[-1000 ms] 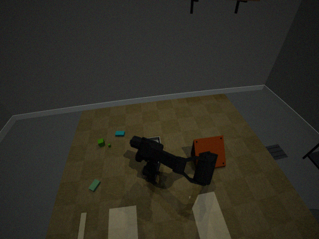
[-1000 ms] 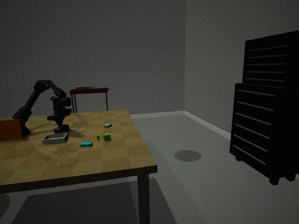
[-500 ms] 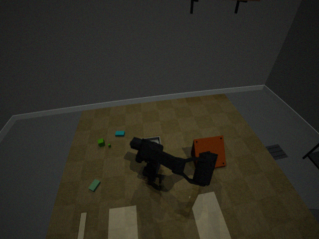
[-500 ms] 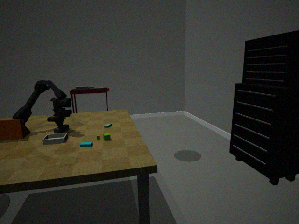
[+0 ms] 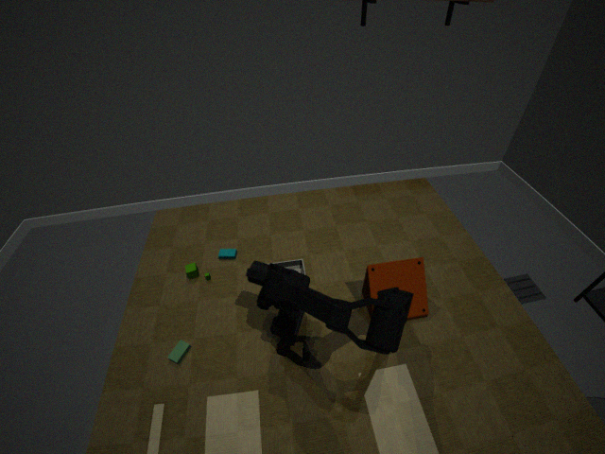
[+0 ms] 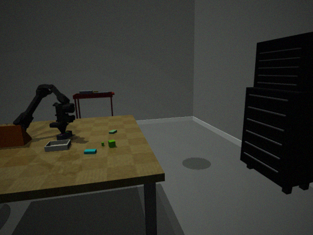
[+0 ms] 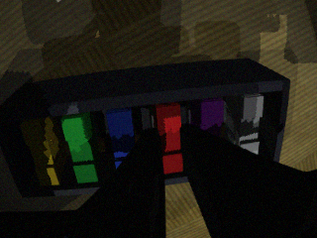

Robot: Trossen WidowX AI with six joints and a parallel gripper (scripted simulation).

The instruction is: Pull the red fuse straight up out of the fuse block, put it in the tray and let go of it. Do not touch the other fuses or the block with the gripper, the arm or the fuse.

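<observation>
Right now the red fuse is 10 mm below my gripper tip. The rest, counted from my gripper tip: tray: 170 mm to the right, 30 mm below.
</observation>
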